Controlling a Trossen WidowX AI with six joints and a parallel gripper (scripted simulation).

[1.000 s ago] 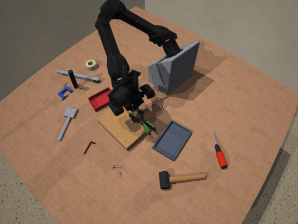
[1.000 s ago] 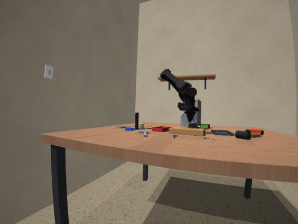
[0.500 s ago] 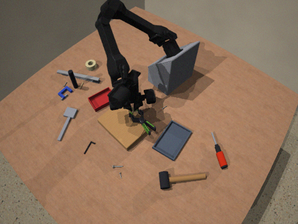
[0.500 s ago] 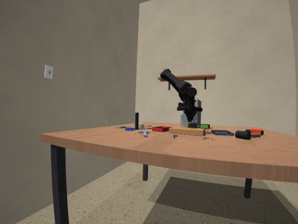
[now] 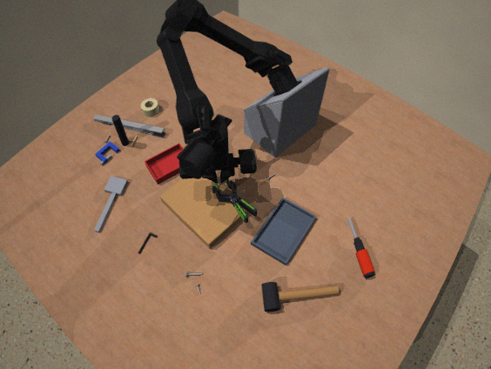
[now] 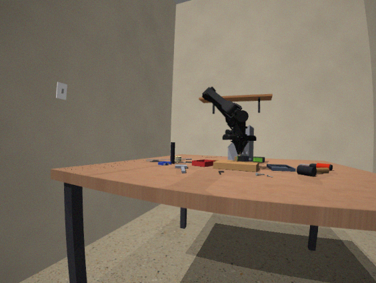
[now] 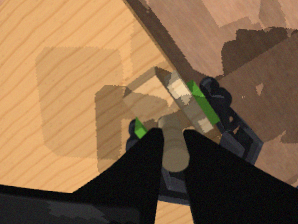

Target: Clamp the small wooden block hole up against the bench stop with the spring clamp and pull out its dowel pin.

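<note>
Now: hand 4 cm above the dowel pin. From my hand the other things lie so: small wooden block: 6 cm below; then wooden board: 9 cm below, 6 cm ahead; then bench stop: 6 cm below, 1 cm behind.
</note>
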